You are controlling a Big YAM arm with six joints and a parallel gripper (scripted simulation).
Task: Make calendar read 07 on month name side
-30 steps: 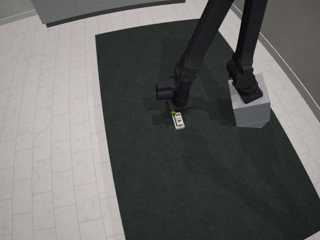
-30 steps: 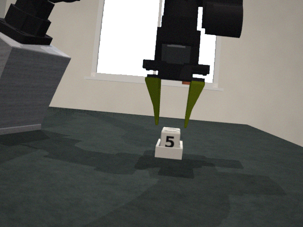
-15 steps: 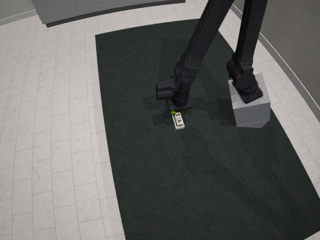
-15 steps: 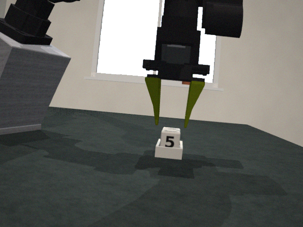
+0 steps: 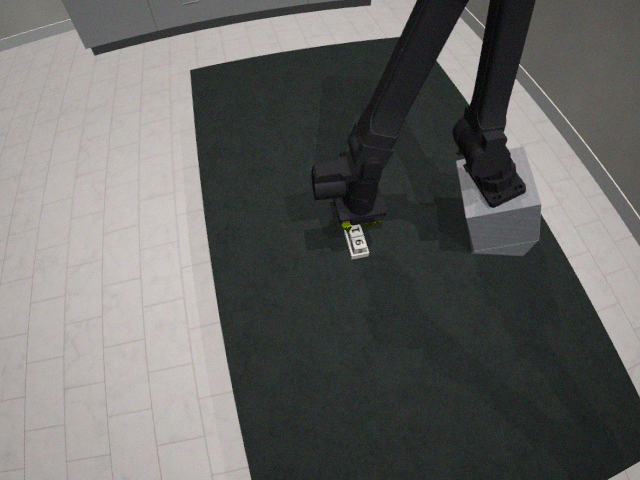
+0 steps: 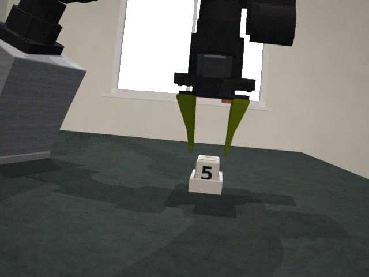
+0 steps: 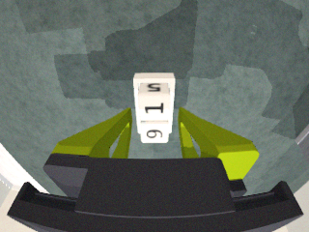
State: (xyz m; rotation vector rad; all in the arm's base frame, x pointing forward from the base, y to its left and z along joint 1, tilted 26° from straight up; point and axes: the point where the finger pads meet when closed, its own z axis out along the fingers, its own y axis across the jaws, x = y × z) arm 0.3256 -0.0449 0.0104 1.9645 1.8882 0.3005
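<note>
My gripper is now 20 mm to the right of the small white tray and 50 mm above it.
</note>
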